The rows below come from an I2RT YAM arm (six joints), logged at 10 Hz.
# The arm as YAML. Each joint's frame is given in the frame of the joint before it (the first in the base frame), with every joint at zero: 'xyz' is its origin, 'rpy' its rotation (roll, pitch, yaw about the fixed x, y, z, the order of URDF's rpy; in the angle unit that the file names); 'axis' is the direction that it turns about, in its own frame. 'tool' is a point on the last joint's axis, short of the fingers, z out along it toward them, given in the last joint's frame.
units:
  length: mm
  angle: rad
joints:
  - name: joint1
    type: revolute
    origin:
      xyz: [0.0, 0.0, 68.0]
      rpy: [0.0, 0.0, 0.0]
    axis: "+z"
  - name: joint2
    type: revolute
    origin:
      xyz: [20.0, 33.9, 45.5]
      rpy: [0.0, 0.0, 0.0]
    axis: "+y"
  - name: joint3
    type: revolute
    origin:
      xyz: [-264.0, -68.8, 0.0]
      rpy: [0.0, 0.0, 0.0]
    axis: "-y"
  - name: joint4
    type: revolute
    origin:
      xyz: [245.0, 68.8, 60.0]
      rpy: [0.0, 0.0, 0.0]
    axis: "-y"
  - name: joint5
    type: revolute
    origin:
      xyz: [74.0, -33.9, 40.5]
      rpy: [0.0, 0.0, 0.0]
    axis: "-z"
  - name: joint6
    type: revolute
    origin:
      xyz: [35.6, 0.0, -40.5]
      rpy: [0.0, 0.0, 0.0]
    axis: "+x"
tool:
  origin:
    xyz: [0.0, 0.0, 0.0]
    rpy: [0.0, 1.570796, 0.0]
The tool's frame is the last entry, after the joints.
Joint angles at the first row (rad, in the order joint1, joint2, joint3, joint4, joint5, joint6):
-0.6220, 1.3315, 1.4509, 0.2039, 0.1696, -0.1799
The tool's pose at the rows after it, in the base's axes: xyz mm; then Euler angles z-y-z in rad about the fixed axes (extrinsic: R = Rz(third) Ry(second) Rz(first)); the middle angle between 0 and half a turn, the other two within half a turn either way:
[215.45 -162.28 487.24 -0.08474 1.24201 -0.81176]
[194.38 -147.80 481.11 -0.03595 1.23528 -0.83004]
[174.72 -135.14 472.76 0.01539 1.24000 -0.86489]
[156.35 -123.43 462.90 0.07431 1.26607 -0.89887]
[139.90 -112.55 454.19 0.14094 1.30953 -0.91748]
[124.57 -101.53 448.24 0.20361 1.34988 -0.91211]
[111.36 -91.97 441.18 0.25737 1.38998 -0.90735]
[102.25 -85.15 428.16 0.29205 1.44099 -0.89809]
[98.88 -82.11 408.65 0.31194 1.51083 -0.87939]
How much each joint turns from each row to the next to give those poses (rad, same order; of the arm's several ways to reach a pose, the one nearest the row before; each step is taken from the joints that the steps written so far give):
0.0000, -0.1053, -0.1022, 0.0080, 0.0099, 0.0332
0.0004, -0.0984, -0.0855, -0.0049, 0.0171, 0.0412
0.0000, -0.0934, -0.0782, -0.0176, 0.0332, 0.0405
0.0000, -0.0901, -0.0652, -0.0488, 0.0344, 0.0541
0.0000, -0.0805, -0.0412, -0.0828, 0.0213, 0.0733
-0.0004, -0.0724, -0.0214, -0.0935, -0.0026, 0.0759
0.0000, -0.0641, -0.0198, -0.0862, -0.0024, 0.0664
0.0000, -0.0572, -0.0374, -0.0732, -0.0068, 0.0507
-0.0008, -0.0439, -0.0553, -0.0614, -0.0176, 0.0408

